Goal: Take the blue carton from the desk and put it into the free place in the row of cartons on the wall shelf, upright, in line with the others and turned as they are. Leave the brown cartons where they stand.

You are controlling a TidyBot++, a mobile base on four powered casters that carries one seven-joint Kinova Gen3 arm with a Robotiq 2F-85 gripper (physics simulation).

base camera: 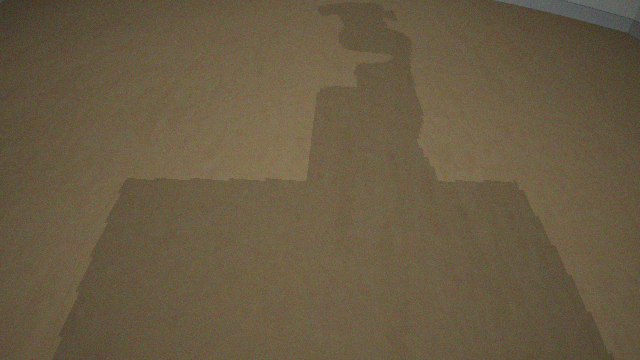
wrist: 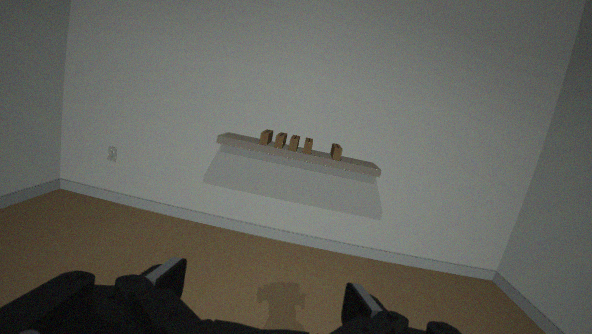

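Note:
A wall shelf (wrist: 240, 142) is fixed to the far wall in the wrist view, some way off. Brown cartons stand upright on it: a group of several, including the leftmost carton (wrist: 266, 137) and the group's rightmost carton (wrist: 308, 146), and apart from them a carton (wrist: 336, 152) further right. A carton-wide or wider gap lies between that group and the right carton. My gripper (wrist: 264, 289) is open and empty, far in front of and below the shelf. The blue carton and the desk do not show in either view.
The wooden floor (base camera: 200, 125) (wrist: 210, 250) stretches from the base to the wall, with the robot's shadow (base camera: 370, 125) (wrist: 281, 300) on it. A pale skirting board (wrist: 300, 238) runs along the wall. Side walls stand left and right. A wall socket (wrist: 112, 153) is left of the shelf.

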